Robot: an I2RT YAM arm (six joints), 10 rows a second.
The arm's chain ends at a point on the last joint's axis. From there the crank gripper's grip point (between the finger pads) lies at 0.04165 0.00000 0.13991 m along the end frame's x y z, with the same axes.
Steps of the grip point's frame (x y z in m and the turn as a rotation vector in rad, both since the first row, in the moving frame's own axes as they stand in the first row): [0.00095, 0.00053, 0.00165, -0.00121, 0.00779, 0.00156]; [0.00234, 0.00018, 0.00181, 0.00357, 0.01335, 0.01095]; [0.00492, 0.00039, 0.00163, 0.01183, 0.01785, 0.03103]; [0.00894, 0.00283, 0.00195, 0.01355, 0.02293, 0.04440]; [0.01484, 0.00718, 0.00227, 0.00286, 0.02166, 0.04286]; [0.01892, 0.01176, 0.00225, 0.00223, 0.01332, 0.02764]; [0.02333, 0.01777, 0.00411, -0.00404, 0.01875, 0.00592]
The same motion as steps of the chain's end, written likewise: [-0.00014, 0.00030, 0.00198, -0.00121, 0.00779, 0.00156]; [0.00048, 0.00021, 0.00238, 0.00357, 0.01335, 0.01095]; [0.00242, 0.00071, 0.00240, 0.01183, 0.01785, 0.03103]; [0.00574, 0.00280, 0.00294, 0.01355, 0.02293, 0.04440]; [0.01185, 0.00573, 0.00320, 0.00286, 0.02166, 0.04286]; [0.01707, 0.01089, 0.00282, 0.00223, 0.01332, 0.02764]; [0.02072, 0.01695, 0.00492, -0.00404, 0.01875, 0.00592]
